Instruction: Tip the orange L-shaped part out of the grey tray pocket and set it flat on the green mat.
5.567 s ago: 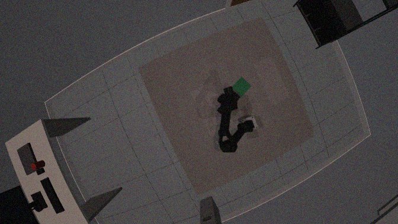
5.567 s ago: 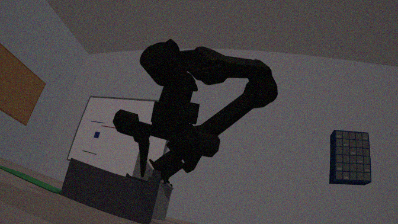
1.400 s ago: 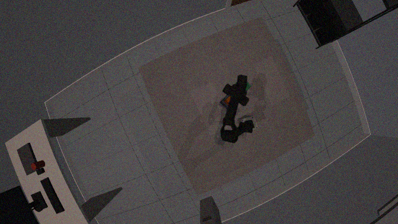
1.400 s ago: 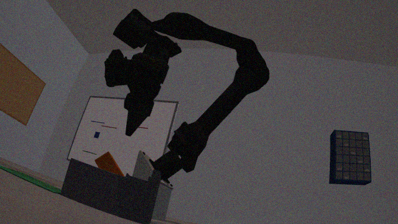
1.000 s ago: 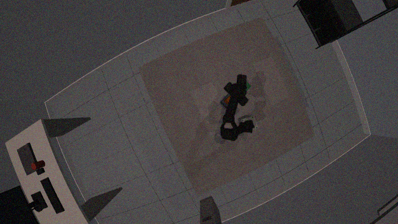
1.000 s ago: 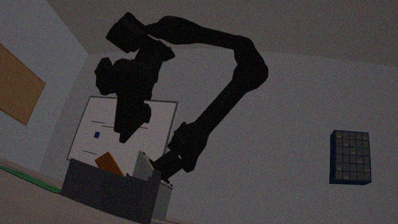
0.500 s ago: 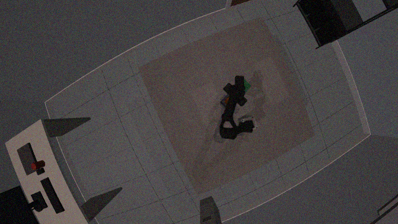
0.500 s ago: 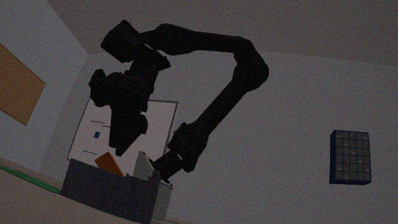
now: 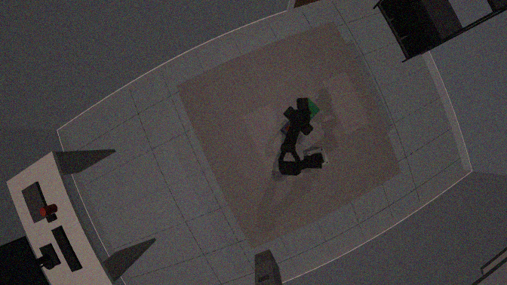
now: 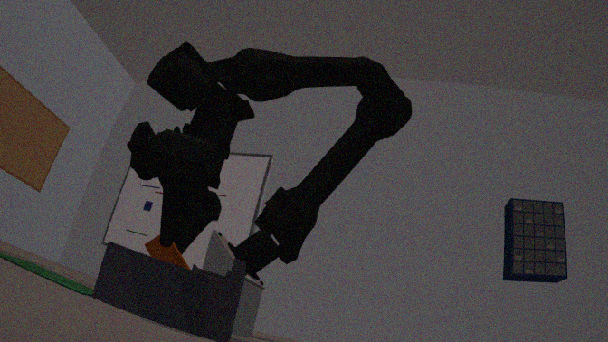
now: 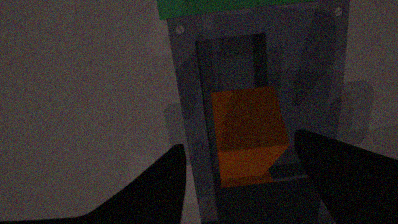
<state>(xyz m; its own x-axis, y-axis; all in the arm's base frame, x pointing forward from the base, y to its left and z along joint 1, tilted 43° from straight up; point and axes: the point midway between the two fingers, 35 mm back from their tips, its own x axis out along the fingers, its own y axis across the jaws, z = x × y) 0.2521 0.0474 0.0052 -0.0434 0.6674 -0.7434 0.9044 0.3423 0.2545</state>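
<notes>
Now: the tray wall 3 cm below my gripper tip, 3 cm ahead of it and 1 cm to the right of it. Round my gripper tip: green mat 14 cm to the right, 9 cm below, 5 cm ahead; orange L-shaped part 4 cm below, 3 cm behind, 2 cm to the left.
</notes>
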